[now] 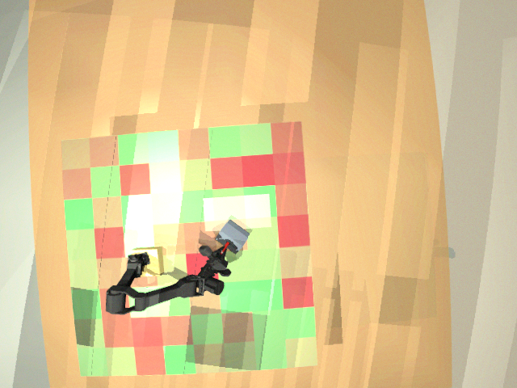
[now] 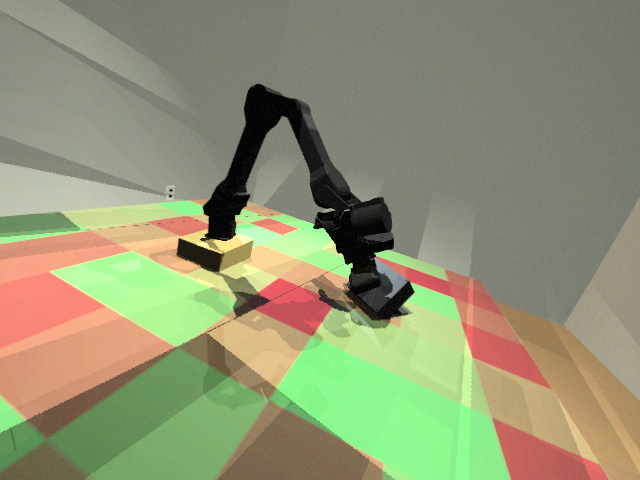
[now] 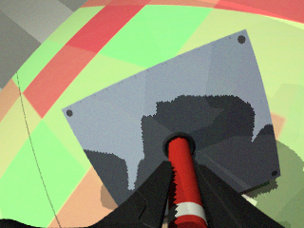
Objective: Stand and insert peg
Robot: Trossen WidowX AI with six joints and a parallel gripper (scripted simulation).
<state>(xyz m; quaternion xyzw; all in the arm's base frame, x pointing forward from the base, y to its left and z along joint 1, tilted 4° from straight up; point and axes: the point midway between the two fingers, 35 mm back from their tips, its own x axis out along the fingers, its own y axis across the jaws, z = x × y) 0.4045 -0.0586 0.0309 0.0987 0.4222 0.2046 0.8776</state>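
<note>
My gripper tip is 4 cm above the grey sloped panel, 3 cm to the right of it and 3 cm short of it. From my gripper tip the other things lie so: red peg (1 cm to the right, 1 cm behind, 1 cm above).
</note>
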